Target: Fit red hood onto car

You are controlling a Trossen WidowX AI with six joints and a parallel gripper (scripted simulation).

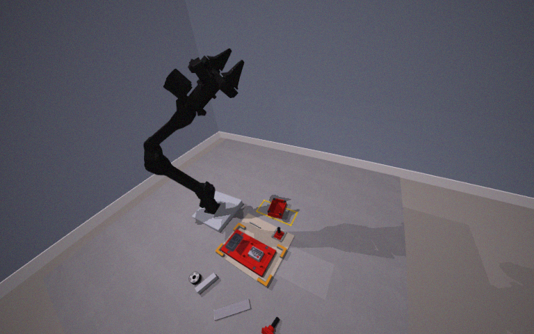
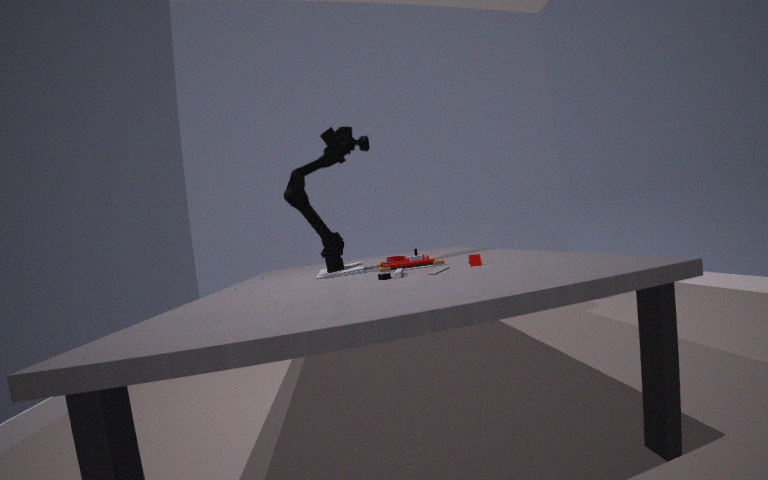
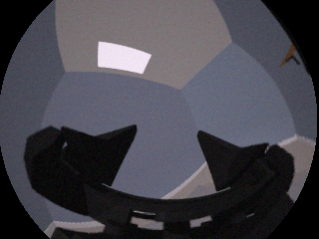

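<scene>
Right now the red hood is 650 mm below my gripper tip, 110 mm ahead of it and 40 mm to the right of it. From my gripper tip the other things lie so: wheel (650 mm below, 430 mm to the right, 100 mm behind); then grey engine block (630 mm below, 280 mm to the right, 90 mm ahead).
</scene>
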